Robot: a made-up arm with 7 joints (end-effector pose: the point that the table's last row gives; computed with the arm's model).
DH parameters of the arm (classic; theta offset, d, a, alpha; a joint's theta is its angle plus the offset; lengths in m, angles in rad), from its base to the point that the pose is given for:
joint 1: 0 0.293 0 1.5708
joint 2: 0 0.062 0 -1.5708
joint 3: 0 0.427 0.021 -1.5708
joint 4: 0 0.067 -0.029 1.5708
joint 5: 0 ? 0 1.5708
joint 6: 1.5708 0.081 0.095 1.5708
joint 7: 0 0.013 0 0
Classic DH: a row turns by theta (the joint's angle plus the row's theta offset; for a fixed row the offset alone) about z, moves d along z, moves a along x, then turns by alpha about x.
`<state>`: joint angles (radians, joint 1 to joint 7).
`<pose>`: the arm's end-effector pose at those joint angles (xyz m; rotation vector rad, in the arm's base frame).
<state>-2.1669 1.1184 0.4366 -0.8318 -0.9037 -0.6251 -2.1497</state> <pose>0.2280 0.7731 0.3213 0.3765 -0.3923 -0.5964</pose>
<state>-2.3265 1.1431 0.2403 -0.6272 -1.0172 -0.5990 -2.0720</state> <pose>0.4424 0.7089 0.3482 0.3582 -0.7768 -0.7425</pose>
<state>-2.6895 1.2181 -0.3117 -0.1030 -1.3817 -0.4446 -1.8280</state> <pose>0.7798 0.4045 0.4883 -0.2761 -1.8395 -0.8411</pose>
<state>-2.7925 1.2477 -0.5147 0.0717 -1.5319 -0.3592 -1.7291</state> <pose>0.8192 0.3197 0.5488 -0.6604 -2.1535 -0.7881</pose>
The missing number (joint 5, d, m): 0.397
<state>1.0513 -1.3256 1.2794 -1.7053 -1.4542 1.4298 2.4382</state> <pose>0.4250 -0.0330 0.5991 0.2723 1.4796 -0.7930</pose>
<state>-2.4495 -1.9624 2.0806 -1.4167 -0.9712 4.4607 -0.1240</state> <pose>-0.4628 0.0523 -0.0703 0.1850 0.8308 -1.1839</pose>
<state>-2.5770 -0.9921 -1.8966 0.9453 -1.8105 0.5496 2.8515</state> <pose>-0.7957 0.0159 0.7229 -0.0896 0.0316 -0.8133</pose>
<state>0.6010 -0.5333 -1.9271 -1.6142 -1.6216 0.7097 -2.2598</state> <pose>0.1393 0.4812 0.4119 -0.1923 -1.3937 -0.5939</pose>
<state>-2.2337 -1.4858 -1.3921 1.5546 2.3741 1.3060 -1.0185</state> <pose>-0.6123 0.0286 0.1785 -0.3283 -1.8936 -0.3262</pose>
